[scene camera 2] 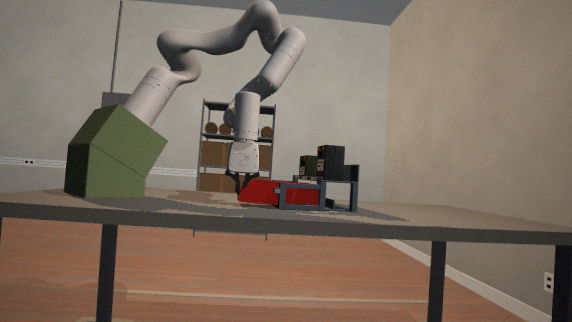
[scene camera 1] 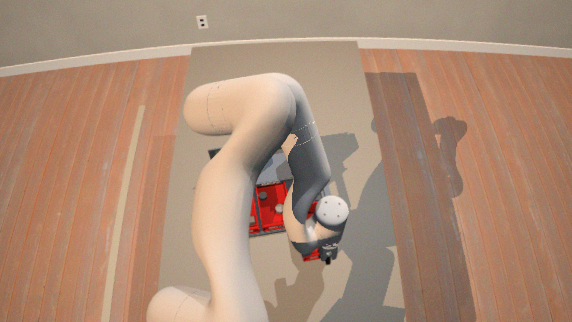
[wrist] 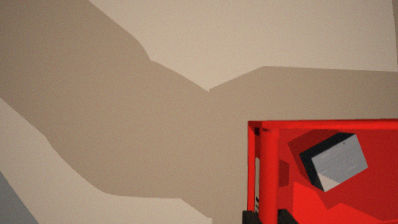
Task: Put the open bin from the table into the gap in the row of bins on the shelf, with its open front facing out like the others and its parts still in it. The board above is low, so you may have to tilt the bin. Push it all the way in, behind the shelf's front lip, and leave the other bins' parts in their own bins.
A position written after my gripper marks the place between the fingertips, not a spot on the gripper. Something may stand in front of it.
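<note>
In scene camera 2 I can see my gripper [scene camera 2: 240, 194], and the same view gives me a red open bin [scene camera 2: 257, 191]. The wrist view shows me the bin too, at [wrist: 273, 184].
</note>
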